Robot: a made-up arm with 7 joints.
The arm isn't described. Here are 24 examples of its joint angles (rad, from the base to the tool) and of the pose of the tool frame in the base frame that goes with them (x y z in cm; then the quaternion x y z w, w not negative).
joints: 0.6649 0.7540 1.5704 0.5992 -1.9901 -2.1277 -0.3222
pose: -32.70 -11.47 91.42 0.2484 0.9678 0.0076 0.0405
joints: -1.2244 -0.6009 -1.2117 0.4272 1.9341 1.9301 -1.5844
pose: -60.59 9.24 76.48 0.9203 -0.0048 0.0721 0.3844
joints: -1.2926 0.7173 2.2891 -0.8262 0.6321 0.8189 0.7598
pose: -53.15 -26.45 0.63 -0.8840 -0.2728 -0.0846 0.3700
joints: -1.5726 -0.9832 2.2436 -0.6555 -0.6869 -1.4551 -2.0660
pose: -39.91 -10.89 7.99 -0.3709 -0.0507 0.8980 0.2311
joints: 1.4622 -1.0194 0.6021 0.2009 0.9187 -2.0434 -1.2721
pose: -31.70 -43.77 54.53 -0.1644 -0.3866 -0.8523 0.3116
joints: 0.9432 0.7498 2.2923 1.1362 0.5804 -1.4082 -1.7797
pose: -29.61 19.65 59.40 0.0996 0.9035 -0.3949 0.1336
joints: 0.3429 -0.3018 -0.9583 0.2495 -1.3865 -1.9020 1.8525
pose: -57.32 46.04 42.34 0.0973 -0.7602 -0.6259 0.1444
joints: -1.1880 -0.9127 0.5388 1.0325 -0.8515 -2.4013 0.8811
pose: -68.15 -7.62 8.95 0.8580 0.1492 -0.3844 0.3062
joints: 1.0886 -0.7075 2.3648 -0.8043 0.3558 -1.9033 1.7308
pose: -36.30 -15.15 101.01 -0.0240 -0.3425 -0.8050 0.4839
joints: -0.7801 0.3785 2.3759 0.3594 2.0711 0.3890 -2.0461
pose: -33.66 -21.89 3.99 -0.4821 -0.5749 -0.0532 0.6590
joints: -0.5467 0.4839 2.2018 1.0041 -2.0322 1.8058 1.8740
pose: -65.17 0.66 79.47 -0.1210 -0.1257 -0.1455 0.9739
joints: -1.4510 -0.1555 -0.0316 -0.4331 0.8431 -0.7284 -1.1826
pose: -51.37 -12.06 37.48 0.0367 -0.6557 0.5220 0.5443
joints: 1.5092 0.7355 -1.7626 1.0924 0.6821 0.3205 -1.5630
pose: -11.62 9.72 41.36 -0.3359 -0.6123 -0.6756 0.2360
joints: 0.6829 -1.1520 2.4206 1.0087 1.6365 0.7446 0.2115
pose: -8.65 -66.88 30.71 -0.2305 -0.7690 0.5085 0.3115
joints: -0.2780 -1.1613 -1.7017 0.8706 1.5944 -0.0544 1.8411
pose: 21.23 7.77 17.42 -0.1976 0.5589 -0.6435 0.4842
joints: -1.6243 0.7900 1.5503 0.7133 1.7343 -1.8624 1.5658
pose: -48.79 -42.65 54.18 0.2846 -0.0399 -0.9407 0.1800
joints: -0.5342 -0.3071 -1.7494 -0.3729 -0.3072 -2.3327 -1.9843
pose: -42.88 7.66 -8.72 0.0227 -0.5751 0.8085 0.1226
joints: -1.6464 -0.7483 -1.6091 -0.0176 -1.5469 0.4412 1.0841
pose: -39.99 6.78 32.37 0.6774 -0.4925 0.2482 0.4868
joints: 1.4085 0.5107 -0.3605 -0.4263 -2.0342 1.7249 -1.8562
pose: -47.15 12.21 5.98 -0.7784 0.1056 -0.4302 0.4449
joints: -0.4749 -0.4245 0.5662 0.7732 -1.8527 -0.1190 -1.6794
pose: -59.77 1.91 57.90 0.5185 -0.7176 -0.2400 0.3983
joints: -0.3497 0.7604 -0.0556 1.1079 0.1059 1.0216 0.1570
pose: -3.71 -39.52 82.77 0.2530 0.1308 0.7764 0.5621
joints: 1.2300 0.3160 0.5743 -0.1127 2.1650 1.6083 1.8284
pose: -26.90 75.34 63.32 -0.5725 0.3098 -0.1368 0.7467
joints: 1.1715 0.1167 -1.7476 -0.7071 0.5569 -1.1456 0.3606
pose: -30.54 -14.77 30.30 -0.3999 0.8316 -0.2604 0.2842
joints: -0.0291 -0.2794 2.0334 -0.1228 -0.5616 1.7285 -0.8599
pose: -66.67 -25.20 40.03 0.6167 0.0646 0.0975 0.7785
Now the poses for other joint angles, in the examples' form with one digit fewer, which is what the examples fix.
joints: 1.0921 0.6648 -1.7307 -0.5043 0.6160 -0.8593 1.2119
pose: -27.9 -12.4 37.4 -0.212 0.737 -0.624 0.148
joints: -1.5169 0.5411 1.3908 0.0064 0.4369 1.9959 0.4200
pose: -50.4 -55.2 2.9 0.862 0.386 0.036 0.327
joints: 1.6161 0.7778 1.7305 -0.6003 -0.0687 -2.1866 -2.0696
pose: -6.9 60.9 52.0 -0.267 -0.896 0.249 0.252
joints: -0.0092 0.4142 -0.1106 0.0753 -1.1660 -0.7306 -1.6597
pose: -35.3 19.8 63.8 -0.085 -0.762 0.166 0.620
